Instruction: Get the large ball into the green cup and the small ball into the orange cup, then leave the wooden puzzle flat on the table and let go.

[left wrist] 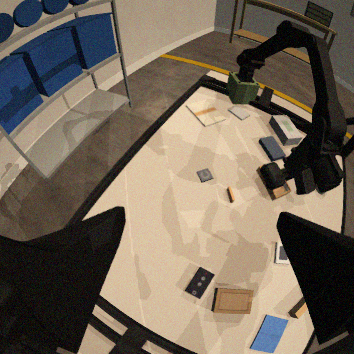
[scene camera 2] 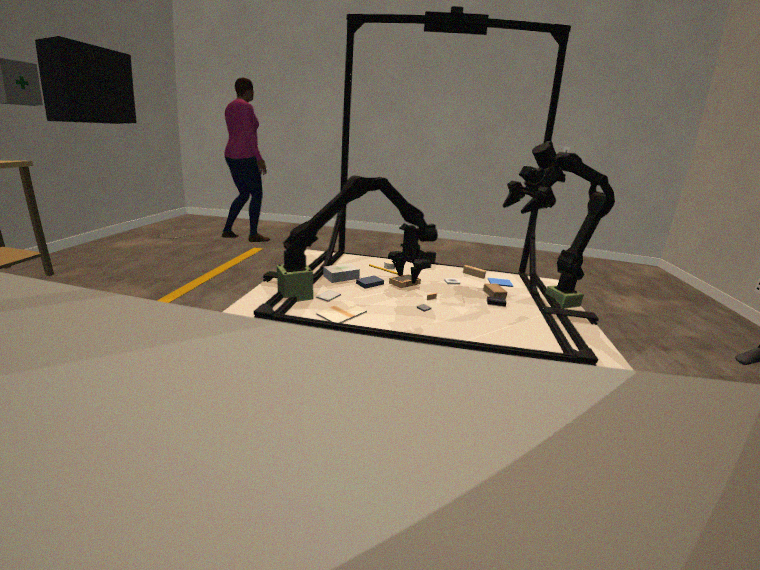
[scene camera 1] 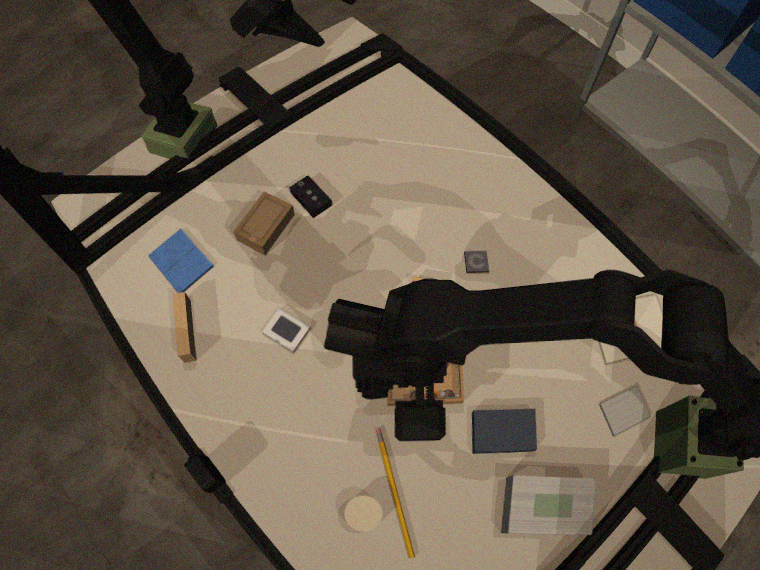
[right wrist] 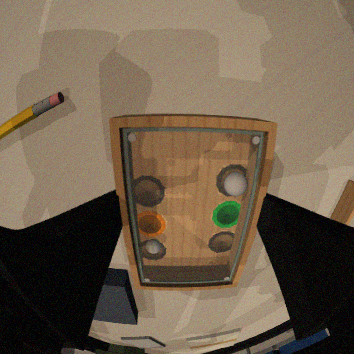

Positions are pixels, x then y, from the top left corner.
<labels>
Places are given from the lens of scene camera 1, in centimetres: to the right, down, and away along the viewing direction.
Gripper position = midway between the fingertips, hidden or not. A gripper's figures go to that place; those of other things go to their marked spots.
my left gripper (scene camera 1: 338, 22): -5, -31, 59
my right gripper (scene camera 1: 416, 380): 5, 13, 76
wooden puzzle (scene camera 1: 451, 391): 10, 15, 74
</labels>
